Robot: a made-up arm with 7 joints. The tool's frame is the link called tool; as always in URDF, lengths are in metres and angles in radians.
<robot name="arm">
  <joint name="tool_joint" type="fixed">
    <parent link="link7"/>
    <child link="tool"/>
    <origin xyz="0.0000 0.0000 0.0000" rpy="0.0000 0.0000 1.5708"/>
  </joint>
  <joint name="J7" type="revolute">
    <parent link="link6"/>
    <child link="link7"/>
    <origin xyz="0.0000 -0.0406 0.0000" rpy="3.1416 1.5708 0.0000"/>
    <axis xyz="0 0 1"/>
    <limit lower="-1.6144" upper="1.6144" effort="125" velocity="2.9"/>
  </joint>
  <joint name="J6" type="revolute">
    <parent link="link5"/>
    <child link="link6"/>
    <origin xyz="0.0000 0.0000 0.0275" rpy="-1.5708 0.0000 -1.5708"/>
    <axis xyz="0 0 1"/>
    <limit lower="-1.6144" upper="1.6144" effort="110" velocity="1.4"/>
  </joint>
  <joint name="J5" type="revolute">
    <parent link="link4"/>
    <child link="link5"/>
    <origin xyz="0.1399 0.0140 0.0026" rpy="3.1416 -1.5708 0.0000"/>
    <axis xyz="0 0 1"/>
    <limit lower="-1.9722" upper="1.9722" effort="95" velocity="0.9"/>
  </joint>
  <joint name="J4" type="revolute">
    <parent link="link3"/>
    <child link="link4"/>
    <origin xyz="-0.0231 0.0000 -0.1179" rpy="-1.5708 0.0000 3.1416"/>
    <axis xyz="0 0 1"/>
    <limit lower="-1.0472" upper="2.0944" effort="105" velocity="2"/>
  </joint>
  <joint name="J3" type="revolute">
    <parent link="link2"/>
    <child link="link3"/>
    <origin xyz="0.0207 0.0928 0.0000" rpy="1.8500 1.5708 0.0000"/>
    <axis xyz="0 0 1"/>
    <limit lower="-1.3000" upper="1.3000" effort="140" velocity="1.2"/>
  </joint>
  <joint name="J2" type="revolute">
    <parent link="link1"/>
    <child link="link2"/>
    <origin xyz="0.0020 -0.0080 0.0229" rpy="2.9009 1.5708 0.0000"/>
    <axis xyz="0 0 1"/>
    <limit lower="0.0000" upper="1.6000" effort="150" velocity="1.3"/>
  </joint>
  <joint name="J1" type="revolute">
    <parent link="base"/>
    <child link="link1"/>
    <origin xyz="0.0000 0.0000 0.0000" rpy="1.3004 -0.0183 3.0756"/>
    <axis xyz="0 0 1"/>
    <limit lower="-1.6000" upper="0.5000" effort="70" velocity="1.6"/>
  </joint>
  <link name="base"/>
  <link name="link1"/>
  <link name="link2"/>
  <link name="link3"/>
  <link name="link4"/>
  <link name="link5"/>
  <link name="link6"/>
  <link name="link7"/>
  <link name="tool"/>
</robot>
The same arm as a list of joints. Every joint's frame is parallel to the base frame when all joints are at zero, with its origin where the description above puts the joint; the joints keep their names.
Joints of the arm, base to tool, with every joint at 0 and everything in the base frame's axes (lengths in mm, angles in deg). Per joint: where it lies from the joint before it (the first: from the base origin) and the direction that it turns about. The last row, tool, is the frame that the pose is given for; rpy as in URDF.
J1: origin 0 0 0 axis 0.068403 0.961235 0.26711
J2: origin -0.4 24.3 -1.6 axis 0.968913 -0.0002 -0.247403
J3: origin -23.5 5.7 -92 axis 0.247403 -0.0001 0.968913
J4: origin -6.8 0 -119.9 axis 0.0002 1 0
J5: origin 132.1 2.6 -48.2 axis 0.968889 -0.0002 -0.247497
J6: origin 26.6 0 -6.8 axis 0.0002 1 0
J7: origin 39.3 0 -10 axis 0.247403 -0.0001 0.968913
tool: origin 0 0 0 rpy 0 14.33 -0.01
Joint limits (deg, base to tool): -91.67..28.65 0..91.67 -74.48..74.48 -60..120 -113..113 -92.5..92.5 -92.5..92.5

